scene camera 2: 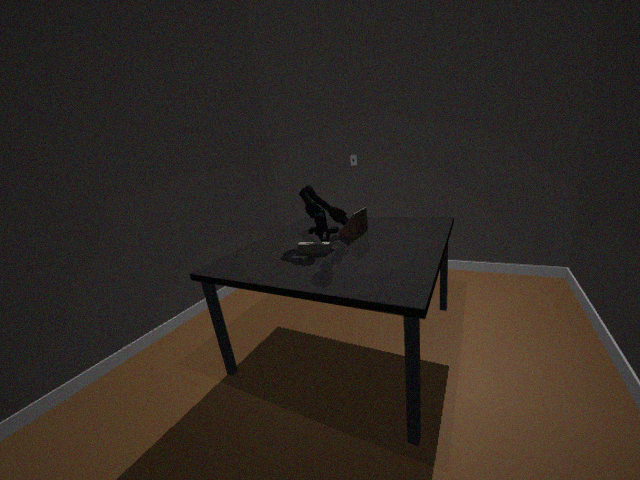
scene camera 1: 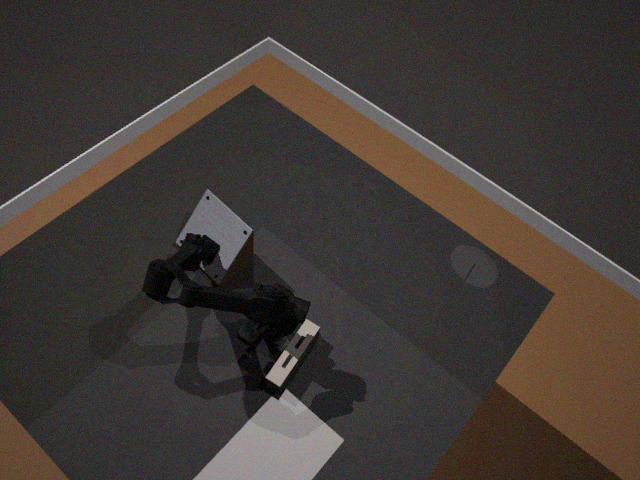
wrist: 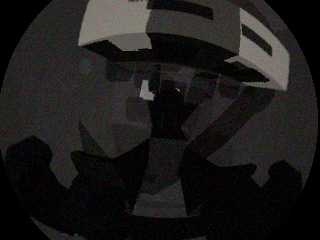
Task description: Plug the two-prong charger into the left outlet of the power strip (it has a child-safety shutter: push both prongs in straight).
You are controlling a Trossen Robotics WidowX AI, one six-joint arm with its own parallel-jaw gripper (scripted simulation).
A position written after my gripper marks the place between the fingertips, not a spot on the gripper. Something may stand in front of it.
Observation:
My gripper (wrist: 163,143) holds a dark charger.

